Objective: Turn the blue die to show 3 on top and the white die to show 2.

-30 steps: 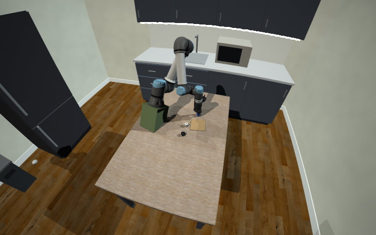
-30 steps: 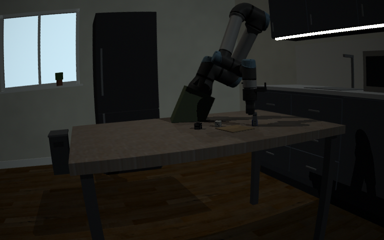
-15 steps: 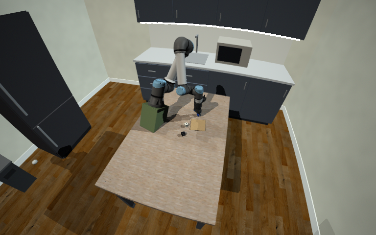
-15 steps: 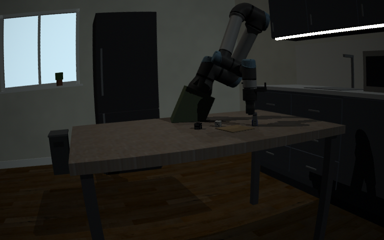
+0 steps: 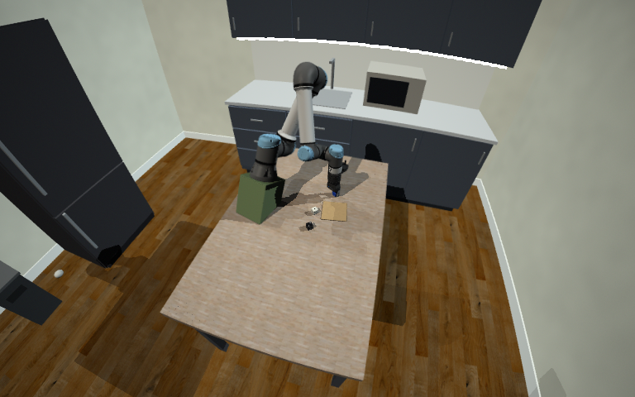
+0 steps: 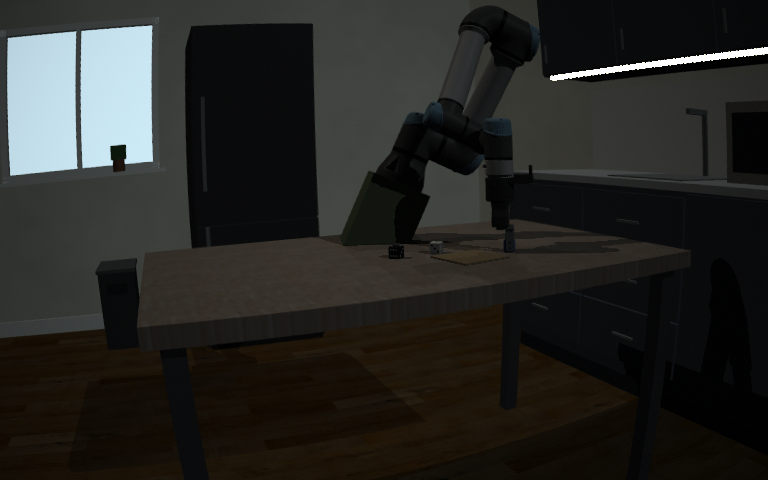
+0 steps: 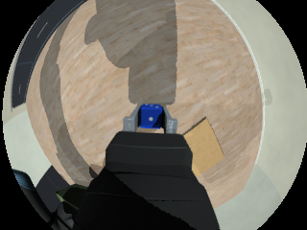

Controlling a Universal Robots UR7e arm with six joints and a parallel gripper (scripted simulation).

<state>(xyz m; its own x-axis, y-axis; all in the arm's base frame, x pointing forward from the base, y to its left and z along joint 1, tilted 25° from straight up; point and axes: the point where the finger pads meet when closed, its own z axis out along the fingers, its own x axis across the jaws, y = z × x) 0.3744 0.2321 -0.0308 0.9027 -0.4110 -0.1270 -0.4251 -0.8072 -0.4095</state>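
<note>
My gripper is now 13 cm to the left of the tan mat, 4 cm short of it and 2 cm above it. Also, from my hand: black die: 30 cm to the right, 4 cm behind, 1 cm below; white die: 19 cm to the right, 6 cm behind, 1 cm below; blue die: 1 cm below.
</note>
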